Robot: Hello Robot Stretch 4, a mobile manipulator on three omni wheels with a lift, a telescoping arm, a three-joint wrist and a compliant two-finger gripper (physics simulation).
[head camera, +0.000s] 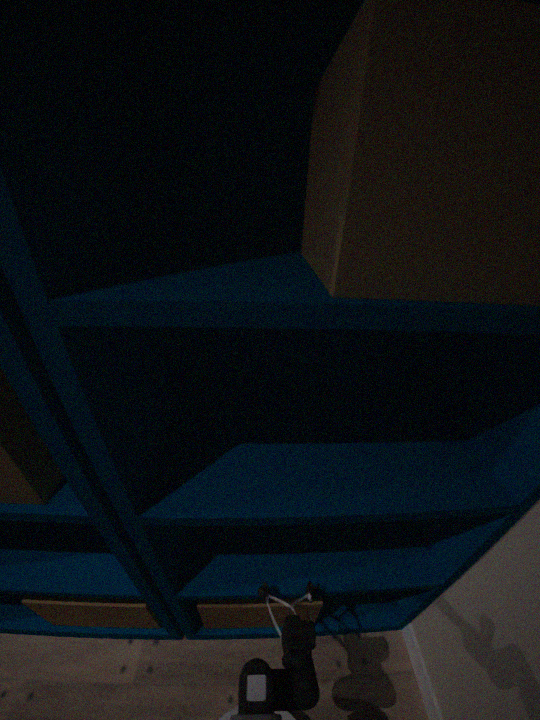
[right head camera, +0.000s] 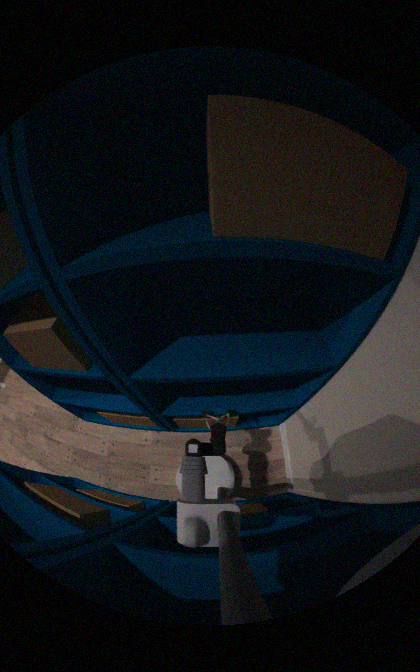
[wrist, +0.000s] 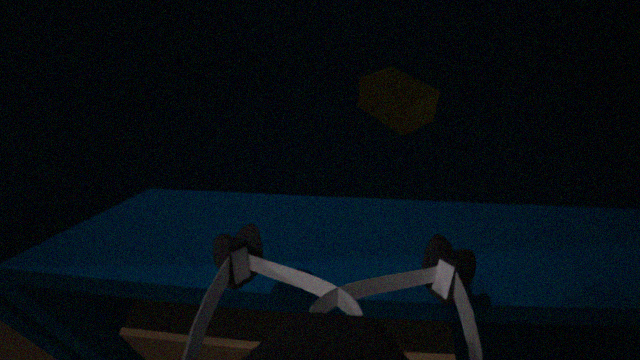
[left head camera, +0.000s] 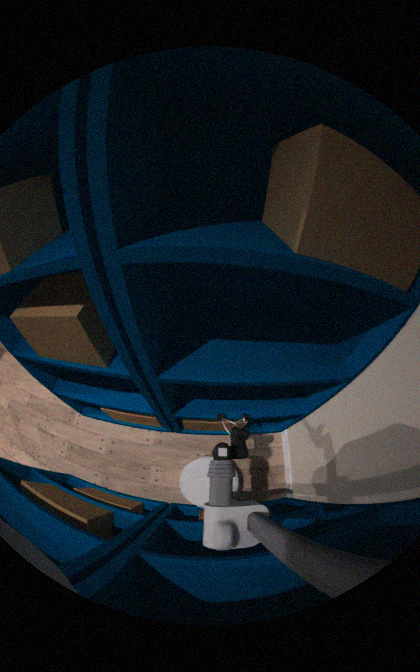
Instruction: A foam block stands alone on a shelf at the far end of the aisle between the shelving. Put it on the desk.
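Frame: origin at the robot's base, x ahead, y left, z up, level; centimetres.
Where they show: gripper, fingertip midpoint: (head camera: 287, 585) (wrist: 342, 250).
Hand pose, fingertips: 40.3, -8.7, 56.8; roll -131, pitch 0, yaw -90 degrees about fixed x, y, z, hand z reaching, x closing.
After its pixels a point has its place, as x, y, z.
A small, dim yellow-brown block (wrist: 398, 101) @(64.2, -14.5, 54.9), which looks like the foam block, shows in the upper right of the wrist view. The surface under it is lost in the dark. It lies beyond the fingertips and somewhat to the right of their middle. My gripper (head camera: 287, 592) @(40.3, -8.7, 56.8) (left head camera: 233, 418) (right head camera: 218, 414) (wrist: 342, 250) @(40.3, -8.7, 56.8) is open, its two fingertips apart with nothing between them. It is at the front of the shelving, before a lit blue shelf board (wrist: 150, 225) @(46.0, 10.8, 50.6). I cannot make out the block in the head views. The desk does not show.
Blue shelving (head camera: 290, 314) @(39.9, -3.2, 140.6) (left head camera: 240, 255) stands in front, with a large carton (head camera: 435, 162) @(42.1, -16.9, 156.6) (left head camera: 355, 200) (right head camera: 300, 175) on a high shelf. An upright post (head camera: 87, 436) @(39.3, 26.9, 120.0) is at the left, a pale wall (head camera: 488, 616) @(30.0, -64.5, 57.8) at the right. More shelving (left head camera: 225, 575) stands behind the arm.
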